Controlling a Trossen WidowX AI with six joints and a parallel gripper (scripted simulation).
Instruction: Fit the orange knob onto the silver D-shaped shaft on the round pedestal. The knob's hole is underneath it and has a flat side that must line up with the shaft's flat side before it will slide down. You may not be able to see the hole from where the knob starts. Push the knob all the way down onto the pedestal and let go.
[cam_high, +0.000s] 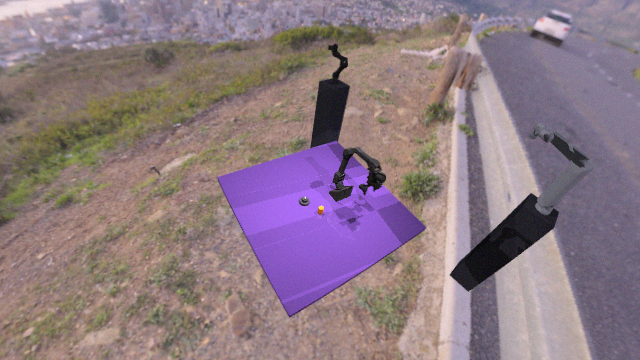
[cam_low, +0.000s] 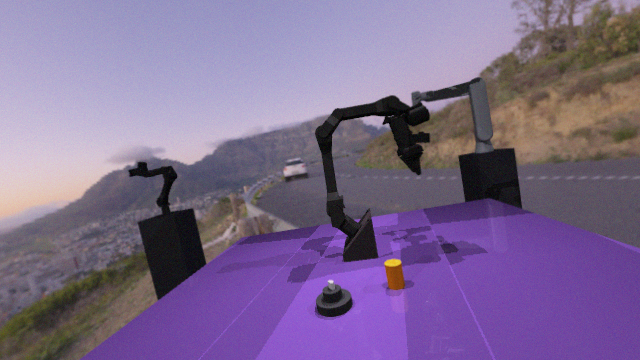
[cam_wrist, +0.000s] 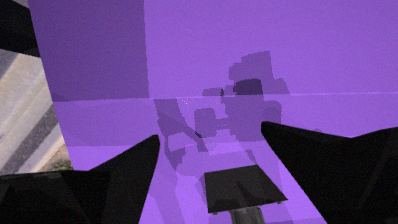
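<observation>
Right now my gripper tip is 290 mm short of the orange knob, 190 mm to the left of it and 190 mm above it. Round my gripper tip: round pedestal 350 mm to the right, 330 mm ahead, 200 mm below.
</observation>
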